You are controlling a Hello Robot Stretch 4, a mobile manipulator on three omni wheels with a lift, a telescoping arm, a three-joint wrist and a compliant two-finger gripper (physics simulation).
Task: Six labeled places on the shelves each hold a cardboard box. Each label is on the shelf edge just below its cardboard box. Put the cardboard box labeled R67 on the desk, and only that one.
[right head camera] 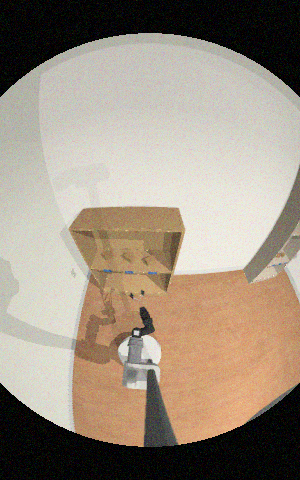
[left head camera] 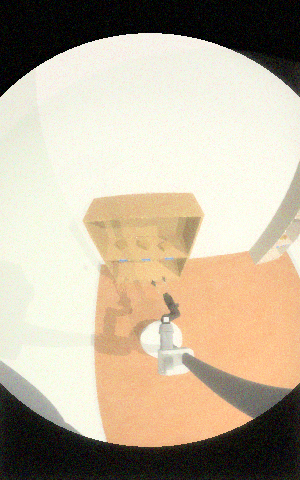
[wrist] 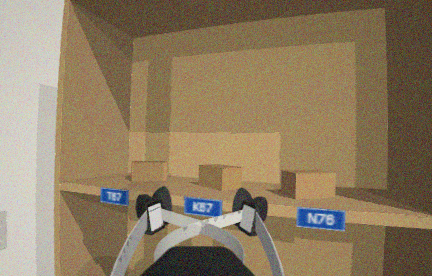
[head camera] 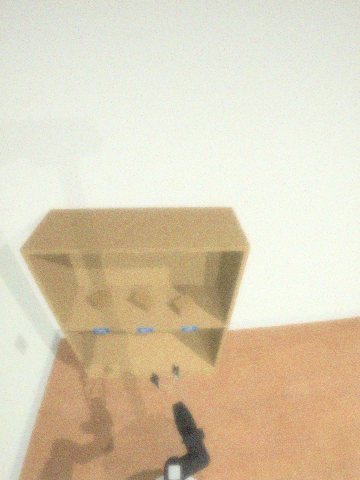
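Note:
In the wrist view, three small cardboard boxes stand on a wooden shelf. The left box is above a blue label that looks like T67. The middle box is above the label K67. The right box is above the label N76. No label R67 can be read in these views. My gripper is open and empty, in front of the shelf edge near the K67 label. The desk cannot be made out.
The wooden shelf unit stands against the wall near a left corner. Another unit with a grey side panel stands at the far right; a small blue label and brownish shapes show in it, unreadable.

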